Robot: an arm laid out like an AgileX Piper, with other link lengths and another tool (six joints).
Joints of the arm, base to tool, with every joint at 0 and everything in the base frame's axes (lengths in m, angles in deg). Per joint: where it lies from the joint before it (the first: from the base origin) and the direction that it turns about. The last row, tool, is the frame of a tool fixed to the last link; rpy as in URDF.
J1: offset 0 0 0.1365 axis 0 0 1
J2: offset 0 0 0 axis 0 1 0
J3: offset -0.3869 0 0.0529 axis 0 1 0
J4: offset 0.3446 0 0.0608 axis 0.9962 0 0.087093
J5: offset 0 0 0 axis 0 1 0
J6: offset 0.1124 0 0.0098 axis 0.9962 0 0.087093
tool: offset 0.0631 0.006 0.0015 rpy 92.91 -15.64 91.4
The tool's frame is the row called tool.
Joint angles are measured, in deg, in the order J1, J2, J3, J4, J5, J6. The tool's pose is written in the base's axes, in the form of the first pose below.
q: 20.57 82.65 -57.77 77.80 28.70 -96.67
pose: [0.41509, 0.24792, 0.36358], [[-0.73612, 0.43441, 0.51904], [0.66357, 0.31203, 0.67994], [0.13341, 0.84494, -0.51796]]
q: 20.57 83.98 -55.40 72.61 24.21 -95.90
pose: [0.42176, 0.23549, 0.32695], [[-0.70569, 0.45874, 0.53996], [0.70559, 0.38579, 0.59439], [0.06436, 0.80045, -0.59593]]
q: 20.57 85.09 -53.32 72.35 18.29 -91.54
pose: [0.43123, 0.22236, 0.30240], [[-0.60802, 0.54482, 0.57747], [0.78810, 0.32626, 0.52198], [0.09598, 0.77248, -0.62775]]
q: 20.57 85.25 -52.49 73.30 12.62 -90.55
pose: [0.44081, 0.20946, 0.29711], [[-0.52693, 0.56584, 0.63417], [0.84612, 0.27881, 0.45426], [0.08023, 0.77594, -0.62568]]
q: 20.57 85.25 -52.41 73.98 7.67 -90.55
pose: [0.45010, 0.19790, 0.29903], [[-0.46060, 0.56209, 0.68695], [0.88626, 0.24865, 0.39079], [0.04885, 0.78882, -0.61268]]
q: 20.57 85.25 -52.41 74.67 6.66 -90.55
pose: [0.45199, 0.19561, 0.29980], [[-0.44240, 0.56429, 0.69703], [0.89537, 0.23369, 0.37909], [0.05103, 0.79181, -0.60864]]
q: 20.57 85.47 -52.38 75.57 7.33 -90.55
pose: [0.45139, 0.19766, 0.29771], [[-0.44391, 0.57446, 0.68771], [0.89327, 0.22305, 0.39028], [0.07081, 0.78755, -0.61217]]
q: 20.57 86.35 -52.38 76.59 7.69 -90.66
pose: [0.45317, 0.19966, 0.29041], [[-0.44023, 0.59177, 0.67528], [0.89344, 0.21396, 0.39496], [0.08924, 0.77719, -0.62290]]
